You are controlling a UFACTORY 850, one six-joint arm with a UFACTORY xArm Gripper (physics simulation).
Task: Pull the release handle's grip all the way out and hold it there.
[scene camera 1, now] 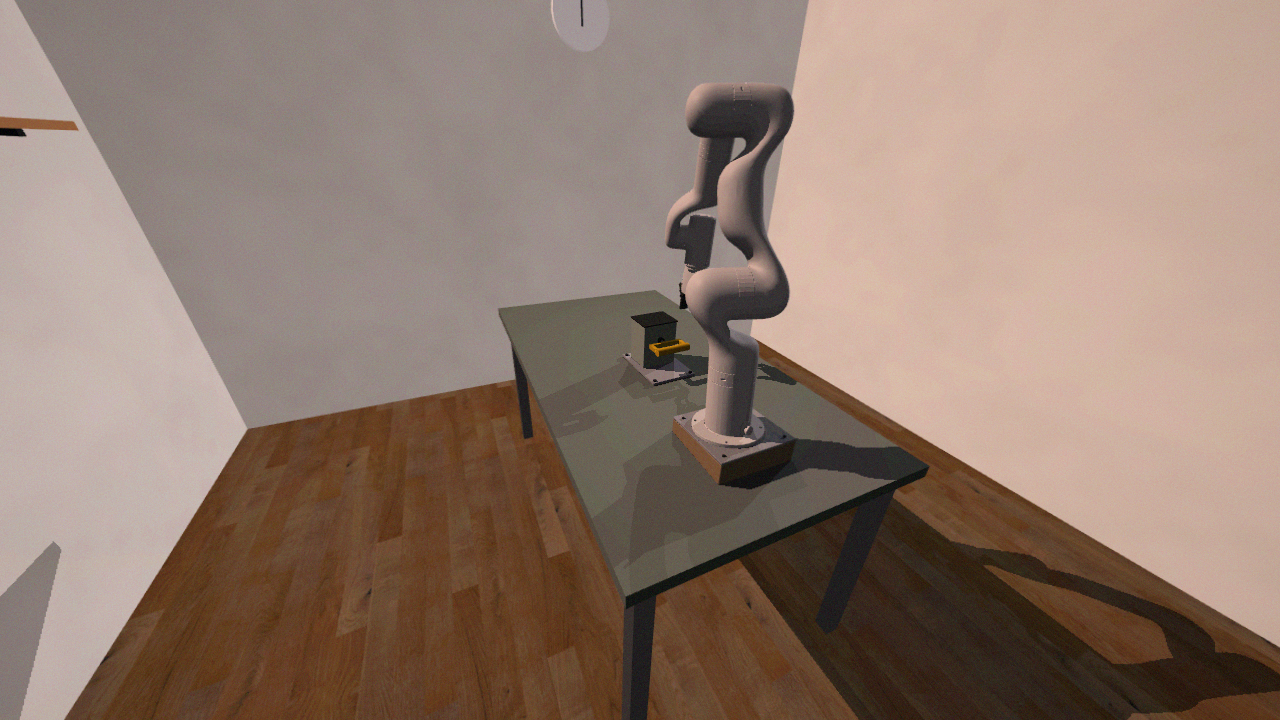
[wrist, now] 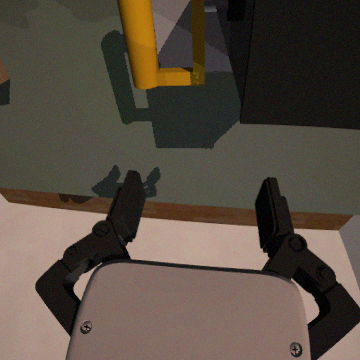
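The yellow release handle (scene camera 1: pixel 669 347) (wrist: pixel 138 45) is a flat loop with a thick grip bar, standing out from the front of a dark box (scene camera 1: pixel 640 342) (wrist: pixel 305 65) on the side facing the arm's base. In the wrist view the handle's near end shows at the top and the rest runs out of the frame. My gripper (scene camera 1: pixel 682 295) (wrist: pixel 199 185) is open and empty. Its fingertips are apart from the handle, beyond its end in the wrist view. In the scene view the gripper is small and partly hidden behind the arm.
The box stands on a light base plate (scene camera 1: pixel 663 376) bolted near the middle of the green-grey table (scene camera 1: pixel 572 358) (wrist: pixel 60 150). The arm's base (scene camera 1: pixel 756 463) stands on the table on the grip's side of the box. The table edge (wrist: pixel 200 212) runs below the fingertips in the wrist view.
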